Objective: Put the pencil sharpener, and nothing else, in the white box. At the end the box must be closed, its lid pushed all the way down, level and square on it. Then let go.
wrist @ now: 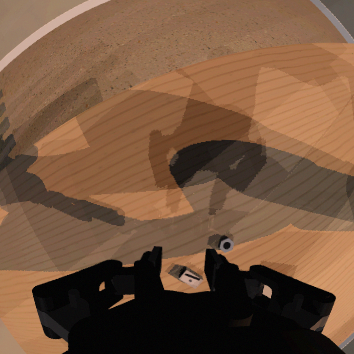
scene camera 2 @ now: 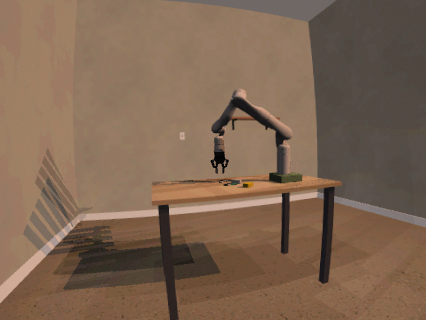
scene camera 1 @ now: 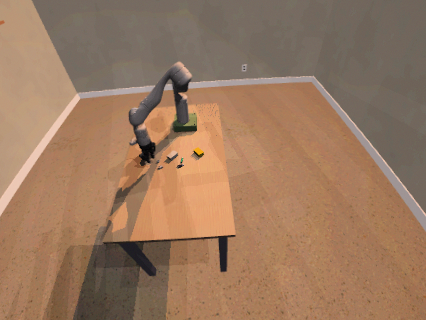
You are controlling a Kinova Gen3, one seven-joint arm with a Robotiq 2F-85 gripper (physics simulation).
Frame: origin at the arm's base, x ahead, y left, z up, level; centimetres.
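Seen in the pictures: gripper, between the fingertips: (wrist: 183,258) (scene camera 2: 220,173) (scene camera 1: 151,160); arm's base, origin of its link: (scene camera 2: 283,173) (scene camera 1: 183,120).
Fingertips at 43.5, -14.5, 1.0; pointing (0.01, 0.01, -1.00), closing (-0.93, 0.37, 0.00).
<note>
Pixels of each thing's top centre, then the offset from my fingertips to it, as dx, dy, dz. "spot": a spot on its surface instead. Level surfaces: height alone.
- pencil sharpener, centre of its top: (wrist: 190,279) +0.5, +4.9, -5.0
- table, height of its surface: dz -6.1
- white box, a spot on its surface: (scene camera 1: 172,155) (scene camera 2: 234,179) spot: -8.0, +11.6, -3.6
- grey hex nut, centre of its top: (wrist: 226,245) -4.7, +2.3, -5.2
- yellow block, centre of its top: (scene camera 2: 248,182) (scene camera 1: 198,150) -12.0, +28.6, -3.6
- black item, centre of its top: (scene camera 1: 181,159) -5.7, +18.0, -5.1
The pencil sharpener (wrist: 190,277) is a small silver wedge with a dark blade line. It lies on the table (scene camera 1: 180,210), low between the finger outlines in the wrist view. The white box (scene camera 1: 172,155) (scene camera 2: 236,182) looks pale grey and stands on the table to the right of my gripper in scene camera 1. Whether its lid is on is too small to tell. My gripper (scene camera 1: 146,160) (scene camera 2: 220,172) (wrist: 183,258) is partly open, with nothing between its fingertips. It hangs above the table, pointing down, left of the box in scene camera 1.
A grey hex nut (wrist: 226,244) lies close to the sharpener, beyond the right finger in the wrist view. A yellow block (scene camera 1: 198,152) (scene camera 2: 248,185) stands right of the white box. A small green and black item (scene camera 1: 181,162) lies in front of the box.
</note>
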